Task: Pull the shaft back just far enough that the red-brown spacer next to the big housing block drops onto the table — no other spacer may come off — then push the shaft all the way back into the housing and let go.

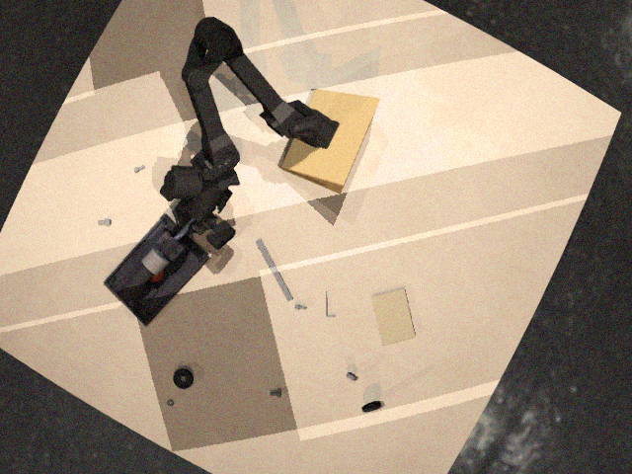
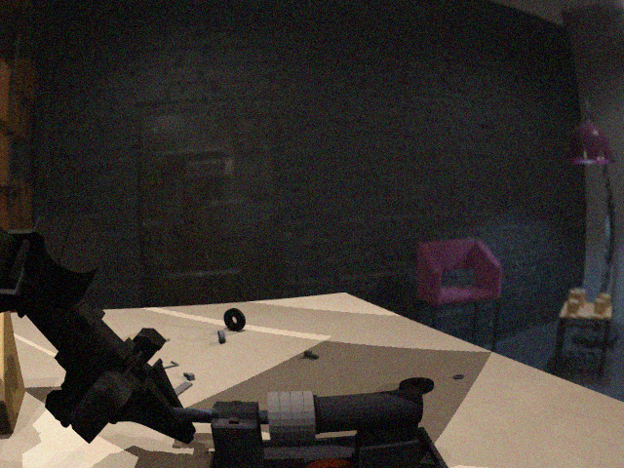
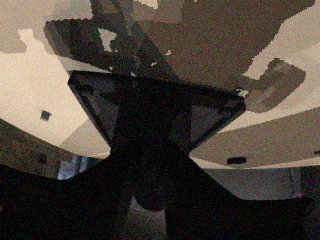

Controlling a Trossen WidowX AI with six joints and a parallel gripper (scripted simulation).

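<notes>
My gripper tip is 50 mm short of the grey-blue shaft, 10 mm to the left of it and 30 mm below it. Also, from my gripper tip: grey flat bar: 10 mm behind, 220 mm to the left, 50 mm below; thin pin: 20 mm ahead, 370 mm to the left, 50 mm below; red-brown spacer: 120 mm ahead, 40 mm to the right, 40 mm below.
</notes>
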